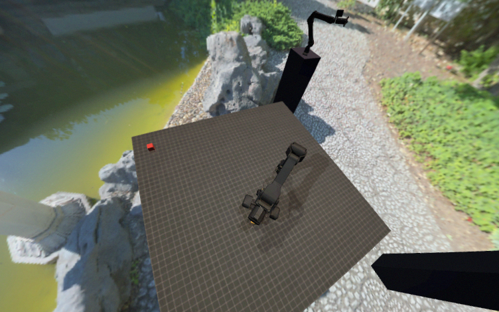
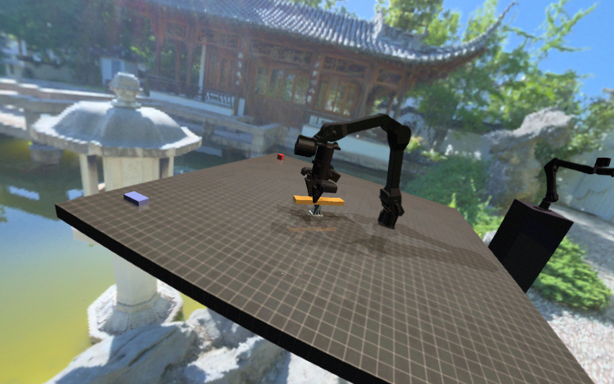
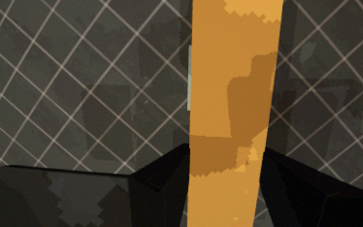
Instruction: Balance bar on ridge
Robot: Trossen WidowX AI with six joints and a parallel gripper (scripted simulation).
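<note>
Now: the orange bar 20 mm behind my gripper tip and 20 mm to the right of it. Also, from my gripper tip: small red cube: 450 mm ahead, 670 mm to the right, 40 mm below; purple block: 450 mm ahead, 330 mm to the left, 50 mm below.
</note>
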